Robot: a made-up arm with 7 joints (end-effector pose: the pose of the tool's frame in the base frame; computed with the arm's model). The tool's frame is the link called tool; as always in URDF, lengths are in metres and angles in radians. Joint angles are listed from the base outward.
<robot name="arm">
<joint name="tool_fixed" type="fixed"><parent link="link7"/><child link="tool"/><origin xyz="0 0 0" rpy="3.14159 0 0"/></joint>
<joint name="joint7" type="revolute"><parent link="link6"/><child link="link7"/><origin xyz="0 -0.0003 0.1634" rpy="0 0 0"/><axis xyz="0 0 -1"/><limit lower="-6.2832" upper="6.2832" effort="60" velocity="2"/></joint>
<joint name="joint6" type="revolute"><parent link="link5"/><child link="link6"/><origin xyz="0 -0.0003 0.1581" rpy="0 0 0"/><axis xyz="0 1 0"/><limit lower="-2.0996" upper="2.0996" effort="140" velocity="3"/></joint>
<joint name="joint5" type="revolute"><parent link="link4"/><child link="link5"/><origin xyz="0 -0.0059 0.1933" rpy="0 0 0"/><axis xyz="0 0 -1"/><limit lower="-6.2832" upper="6.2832" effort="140" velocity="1.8"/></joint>
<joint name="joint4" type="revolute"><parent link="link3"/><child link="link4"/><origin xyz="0 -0.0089 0.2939" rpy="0 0 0"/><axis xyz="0 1 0"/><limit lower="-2.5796" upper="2.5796" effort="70" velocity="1.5"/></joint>
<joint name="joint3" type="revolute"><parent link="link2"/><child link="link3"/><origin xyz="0 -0.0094 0.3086" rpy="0 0 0"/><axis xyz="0 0 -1"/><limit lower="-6.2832" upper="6.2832" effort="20" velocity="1.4"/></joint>
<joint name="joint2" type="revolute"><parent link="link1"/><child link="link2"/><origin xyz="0 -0.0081 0.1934" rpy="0 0 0"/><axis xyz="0 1 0"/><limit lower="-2.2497" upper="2.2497" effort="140" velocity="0.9"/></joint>
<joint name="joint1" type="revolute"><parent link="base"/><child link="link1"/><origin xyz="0 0 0.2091" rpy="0 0 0"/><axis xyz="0 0 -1"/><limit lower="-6.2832" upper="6.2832" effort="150" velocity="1.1"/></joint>
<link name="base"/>
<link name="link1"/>
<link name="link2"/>
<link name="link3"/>
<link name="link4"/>
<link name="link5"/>
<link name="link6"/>
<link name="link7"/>
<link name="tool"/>
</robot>
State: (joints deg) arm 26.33 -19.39 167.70 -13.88 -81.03 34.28 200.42
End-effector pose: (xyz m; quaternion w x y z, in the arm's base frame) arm -0.2538 0.0475 1.4582 0.1497 -0.8799 -0.3900 -0.2265
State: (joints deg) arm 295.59 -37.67 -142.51 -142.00 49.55 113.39 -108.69
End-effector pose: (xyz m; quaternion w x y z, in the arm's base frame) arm 0.0423 -0.0708 0.9185 0.0873 0.9607 -0.1742 0.1977
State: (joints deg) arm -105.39 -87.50 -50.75 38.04 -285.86 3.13 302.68
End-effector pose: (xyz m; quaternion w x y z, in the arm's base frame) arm 0.0577 -1.0172 0.6660 0.1466 -0.4546 -0.7271 -0.4930
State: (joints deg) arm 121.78 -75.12 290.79 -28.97 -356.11 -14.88 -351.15
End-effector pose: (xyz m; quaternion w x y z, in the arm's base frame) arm 0.2913 1.0149 0.5806 0.6725 0.6599 -0.1746 0.2858
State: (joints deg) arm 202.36 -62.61 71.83 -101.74 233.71 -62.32 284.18
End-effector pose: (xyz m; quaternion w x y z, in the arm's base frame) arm 0.4681 -0.5772 0.4472 0.2906 -0.4216 0.1994 0.8355
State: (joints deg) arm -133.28 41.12 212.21 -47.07 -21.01 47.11 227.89
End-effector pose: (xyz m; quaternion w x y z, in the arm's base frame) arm -0.4262 0.7162 1.0191 0.3095 0.8114 0.4918 -0.0630
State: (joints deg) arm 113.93 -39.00 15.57 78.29 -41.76 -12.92 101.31
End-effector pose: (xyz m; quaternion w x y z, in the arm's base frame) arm -0.1321 0.1668 1.2649 0.2722 0.0507 0.9509 0.1383
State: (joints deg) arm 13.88 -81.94 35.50 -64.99 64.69 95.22 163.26
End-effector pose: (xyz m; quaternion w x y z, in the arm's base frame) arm -0.8168 0.2128 0.2001 0.6094 -0.1342 0.5944 0.5073
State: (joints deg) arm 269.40 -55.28 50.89 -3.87 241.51 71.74 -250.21
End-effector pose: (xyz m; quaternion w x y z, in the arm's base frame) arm -0.1289 -0.8049 0.9972 0.0232 0.8472 0.0778 0.5250
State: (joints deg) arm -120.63 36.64 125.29 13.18 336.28 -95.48 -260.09
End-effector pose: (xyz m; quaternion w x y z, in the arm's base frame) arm -0.3551 0.4332 1.1913 0.4925 -0.6273 0.3056 -0.5202
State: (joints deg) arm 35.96 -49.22 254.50 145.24 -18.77 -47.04 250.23
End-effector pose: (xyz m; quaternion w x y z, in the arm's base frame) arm 0.0013 0.4199 0.5569 0.1487 -0.3366 -0.5674 0.7367
